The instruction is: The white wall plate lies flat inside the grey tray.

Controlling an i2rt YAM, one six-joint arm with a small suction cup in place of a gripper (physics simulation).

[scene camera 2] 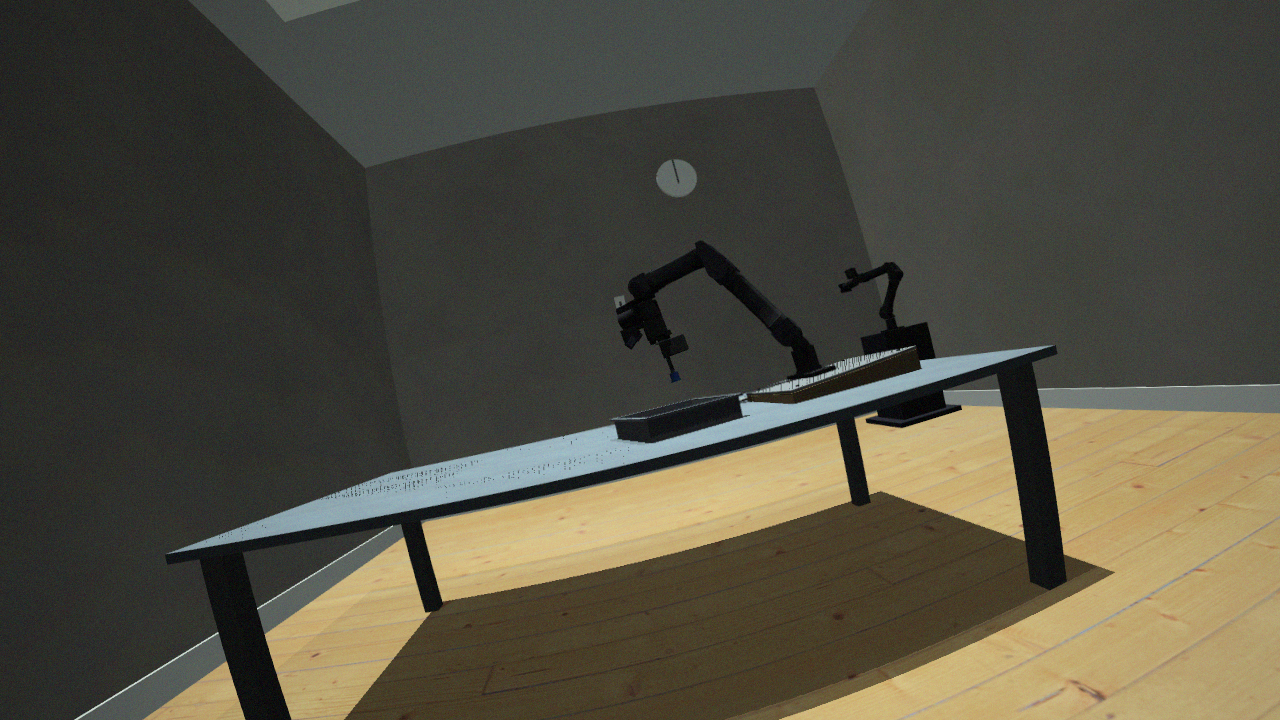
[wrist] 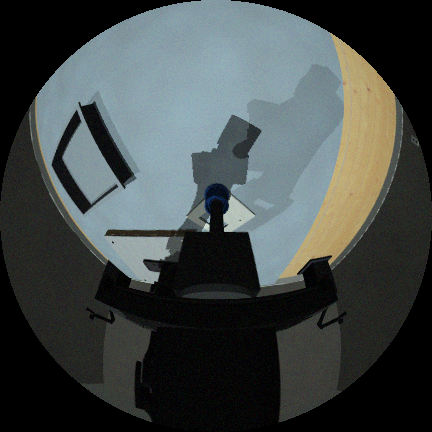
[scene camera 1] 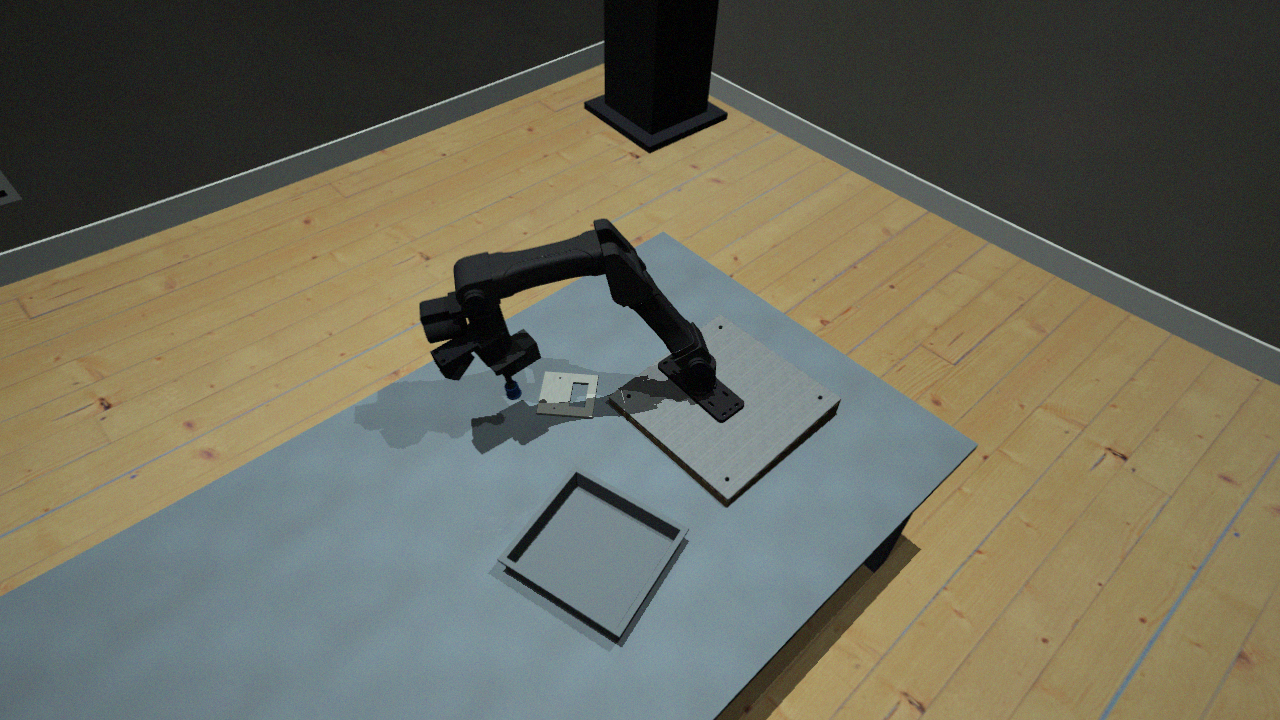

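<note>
The white wall plate [scene camera 1: 558, 390] [wrist: 240, 216] lies flat on the table, outside the tray, near the arm's base board. In the wrist view the suction cup and its stem hide part of it. The plate does not show clearly in scene camera 2. My gripper, a blue suction cup [scene camera 1: 512, 391] [scene camera 2: 674, 377] [wrist: 217, 196], is open and holds nothing. It hangs above the table, apart from the plate, and appears just left of it in scene camera 1. The grey tray [scene camera 1: 595, 559] [scene camera 2: 682, 420] [wrist: 107, 145] stands on the table with nothing inside it.
A pale square board [scene camera 1: 733, 456] [scene camera 2: 859, 380] [wrist: 135, 250] carries the arm's base beside the plate and tray. A black pedestal [scene camera 1: 662, 71] [scene camera 2: 908, 340] stands on the floor beyond the table [scene camera 1: 268, 582]. Arm shadows fall across the table around the plate.
</note>
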